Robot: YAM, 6 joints.
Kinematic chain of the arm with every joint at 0, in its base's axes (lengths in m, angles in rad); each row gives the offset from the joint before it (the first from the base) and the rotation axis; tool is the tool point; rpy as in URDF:
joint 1: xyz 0 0 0.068 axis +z
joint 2: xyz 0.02 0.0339 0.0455 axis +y
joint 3: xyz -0.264 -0.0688 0 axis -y
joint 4: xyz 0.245 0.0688 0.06 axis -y
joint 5: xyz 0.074 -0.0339 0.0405 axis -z
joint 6: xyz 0.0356 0 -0.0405 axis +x
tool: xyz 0 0 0 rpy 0 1.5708 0
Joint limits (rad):
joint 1: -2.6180..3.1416
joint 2: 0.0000..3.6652
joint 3: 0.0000..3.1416
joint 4: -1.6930..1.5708
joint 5: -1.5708..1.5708
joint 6: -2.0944..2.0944
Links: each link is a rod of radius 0.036 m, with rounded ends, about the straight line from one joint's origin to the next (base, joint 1, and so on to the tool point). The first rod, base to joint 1, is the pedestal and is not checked.
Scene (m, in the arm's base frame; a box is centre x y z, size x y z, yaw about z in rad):
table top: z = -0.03
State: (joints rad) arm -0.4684 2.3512 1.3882 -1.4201 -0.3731 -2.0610
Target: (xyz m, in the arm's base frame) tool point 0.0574 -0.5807 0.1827
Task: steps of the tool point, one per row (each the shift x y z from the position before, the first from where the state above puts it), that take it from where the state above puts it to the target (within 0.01 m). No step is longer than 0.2 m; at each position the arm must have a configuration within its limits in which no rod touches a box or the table.
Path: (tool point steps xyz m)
1: 0.0145 -0.1202 0.0002
2: -0.0319 -0.1315 0.0209
3: -0.0845 -0.1185 0.0417
4: -0.1295 -0.0789 0.0594

